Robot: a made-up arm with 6 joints.
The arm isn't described. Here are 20 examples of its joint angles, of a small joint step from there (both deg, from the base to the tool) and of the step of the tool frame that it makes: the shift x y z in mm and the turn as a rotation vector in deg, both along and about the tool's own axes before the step.
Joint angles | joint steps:
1: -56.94 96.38 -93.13 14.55 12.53 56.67 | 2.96 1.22 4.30 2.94 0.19 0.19
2: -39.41 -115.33 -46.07 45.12 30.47 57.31 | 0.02 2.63 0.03 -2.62 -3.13 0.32
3: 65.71 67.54 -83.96 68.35 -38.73 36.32 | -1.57 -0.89 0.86 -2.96 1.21 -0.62
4: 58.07 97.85 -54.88 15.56 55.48 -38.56 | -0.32 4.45 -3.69 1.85 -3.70 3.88
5: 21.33 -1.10 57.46 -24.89 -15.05 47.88 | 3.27 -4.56 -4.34 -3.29 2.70 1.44
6: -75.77 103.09 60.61 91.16 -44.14 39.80 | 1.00 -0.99 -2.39 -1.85 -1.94 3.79
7: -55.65 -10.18 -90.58 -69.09 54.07 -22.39 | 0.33 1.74 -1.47 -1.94 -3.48 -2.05
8: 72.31 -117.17 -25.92 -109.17 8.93 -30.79 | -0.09 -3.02 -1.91 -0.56 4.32 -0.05
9: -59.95 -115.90 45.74 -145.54 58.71 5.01 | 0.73 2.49 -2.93 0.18 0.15 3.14
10: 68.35 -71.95 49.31 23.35 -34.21 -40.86 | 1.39 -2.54 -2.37 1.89 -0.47 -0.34
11: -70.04 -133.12 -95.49 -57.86 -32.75 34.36 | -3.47 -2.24 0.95 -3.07 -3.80 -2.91
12: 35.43 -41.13 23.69 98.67 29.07 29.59 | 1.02 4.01 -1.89 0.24 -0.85 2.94
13: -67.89 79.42 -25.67 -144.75 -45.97 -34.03 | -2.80 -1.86 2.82 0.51 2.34 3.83
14: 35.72 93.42 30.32 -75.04 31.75 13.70 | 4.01 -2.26 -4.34 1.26 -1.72 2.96
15: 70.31 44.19 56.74 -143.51 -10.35 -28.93 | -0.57 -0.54 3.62 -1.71 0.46 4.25
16: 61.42 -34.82 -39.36 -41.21 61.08 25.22 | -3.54 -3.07 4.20 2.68 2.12 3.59
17: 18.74 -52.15 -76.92 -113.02 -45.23 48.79 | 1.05 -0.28 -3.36 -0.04 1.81 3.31
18: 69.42 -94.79 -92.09 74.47 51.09 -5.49 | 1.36 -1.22 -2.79 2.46 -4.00 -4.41
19: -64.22 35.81 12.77 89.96 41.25 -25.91 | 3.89 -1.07 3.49 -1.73 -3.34 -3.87
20: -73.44 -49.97 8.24 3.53 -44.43 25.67 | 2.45 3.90 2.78 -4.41 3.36 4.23
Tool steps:
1: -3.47 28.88 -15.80 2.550 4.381 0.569
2: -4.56 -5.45 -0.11 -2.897 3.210 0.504
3: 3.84 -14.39 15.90 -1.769 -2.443 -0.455
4: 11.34 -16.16 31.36 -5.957 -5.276 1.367
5: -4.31 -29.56 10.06 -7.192 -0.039 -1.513
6: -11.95 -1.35 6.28 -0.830 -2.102 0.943
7: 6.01 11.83 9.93 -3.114 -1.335 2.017
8: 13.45 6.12 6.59 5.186 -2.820 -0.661
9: 1.45 9.26 3.38 -2.213 1.463 4.145
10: 0.77 -4.74 7.91 -2.697 -0.676 -1.524
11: -3.17 -9.26 -3.94 -5.005 0.093 -7.210
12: 7.63 0.06 -18.87 2.752 2.902 1.945
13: -7.66 -7.01 -27.39 1.951 5.491 -0.134
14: 26.26 -8.76 9.65 -8.543 -2.086 5.839
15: -7.02 4.53 -1.57 2.062 1.176 0.766
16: 6.51 -22.34 -11.30 4.258 -2.356 -1.873
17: -3.47 -13.85 9.06 -1.946 -1.252 2.146
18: -11.85 -24.44 -2.07 -2.743 2.134 -4.714
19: 1.98 19.59 13.64 -2.720 -3.376 -4.297
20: 25.95 44.77 -1.81 1.359 -2.307 6.459
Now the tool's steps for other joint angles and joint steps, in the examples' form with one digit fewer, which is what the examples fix.
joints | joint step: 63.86 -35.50 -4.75 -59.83 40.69 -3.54 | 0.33 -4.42 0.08 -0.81 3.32 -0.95
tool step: 16.3 23.3 1.8 5.97 -3.46 1.40
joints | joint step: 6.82 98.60 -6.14 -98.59 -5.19 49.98 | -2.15 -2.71 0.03 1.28 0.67 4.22
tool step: 5.2 -3.9 3.9 1.37 -3.27 3.50
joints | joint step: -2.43 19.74 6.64 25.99 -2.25 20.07 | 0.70 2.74 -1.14 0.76 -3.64 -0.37
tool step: -8.7 -7.2 -19.5 -1.79 4.69 -1.34
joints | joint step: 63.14 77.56 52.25 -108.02 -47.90 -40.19 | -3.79 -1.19 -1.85 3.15 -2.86 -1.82
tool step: 12.4 -0.9 15.2 -1.10 0.95 1.46
